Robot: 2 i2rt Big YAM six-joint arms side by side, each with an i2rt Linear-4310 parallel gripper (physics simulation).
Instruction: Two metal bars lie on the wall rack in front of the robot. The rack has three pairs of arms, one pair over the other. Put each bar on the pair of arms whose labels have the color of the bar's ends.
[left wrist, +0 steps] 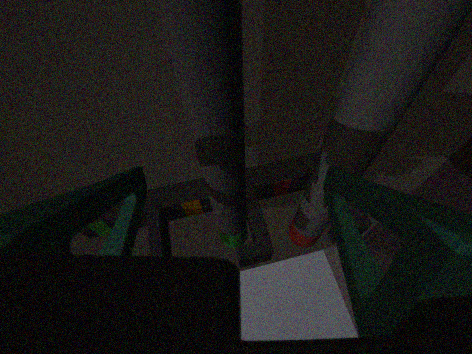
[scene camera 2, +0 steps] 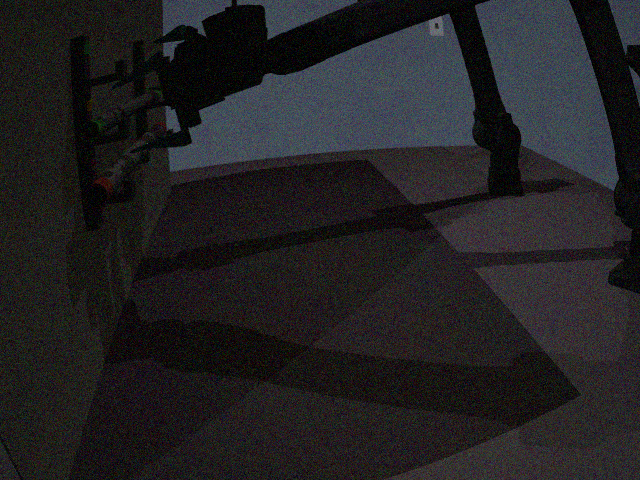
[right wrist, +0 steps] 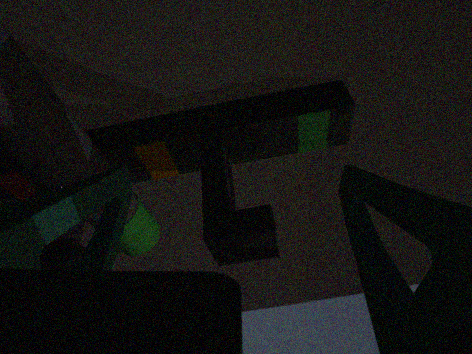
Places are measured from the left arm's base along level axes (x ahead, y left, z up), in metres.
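Pixels of known places: left gripper, between the fingertips: [left wrist: 235,176]; right gripper, between the fingertips: [right wrist: 235,177]; right arm's base, origin of its link: [scene camera 2: 504,188].
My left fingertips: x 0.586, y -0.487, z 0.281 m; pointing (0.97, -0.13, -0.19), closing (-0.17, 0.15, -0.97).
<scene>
For each thing: its middle in the pictures, then the offset to it from my left fingertips.
- wall rack, middle of its body: [left wrist: 234,217] [scene camera 2: 101,127] 0.046 m ahead, 0.060 m left, 0.002 m up
- green-ended bar, middle of its body: [scene camera 2: 130,108] 0.053 m back, 0.119 m right, 0.004 m up
- red-ended bar, middle of its body: [scene camera 2: 135,153] 0.051 m back, 0.099 m right, 0.068 m down
The wall rack [scene camera 2: 81,67] [left wrist: 260,173] [right wrist: 225,110] shows green, orange and red labels, top to bottom. The green-ended bar [scene camera 2: 131,106] [left wrist: 230,239] [right wrist: 142,232] lies on the middle pair of arms, at the orange labels. The red-ended bar [scene camera 2: 124,165] [left wrist: 304,235] lies on the lowest pair, at the red labels. My left gripper [scene camera 2: 123,117] [left wrist: 235,176] is open, its fingers above and below the green-ended bar. My right gripper [right wrist: 235,177] is open around the empty top arm; its left finger in the right wrist view partly hides the green bar end.
The rack hangs on a brown wall [scene camera 2: 36,258] at the left. Both dark robot arms reach across the top of the scene view, and their grippers overlap there. A pale flat surface [left wrist: 295,295] [right wrist: 305,325] shows low in both wrist views. The picture is very dark.
</scene>
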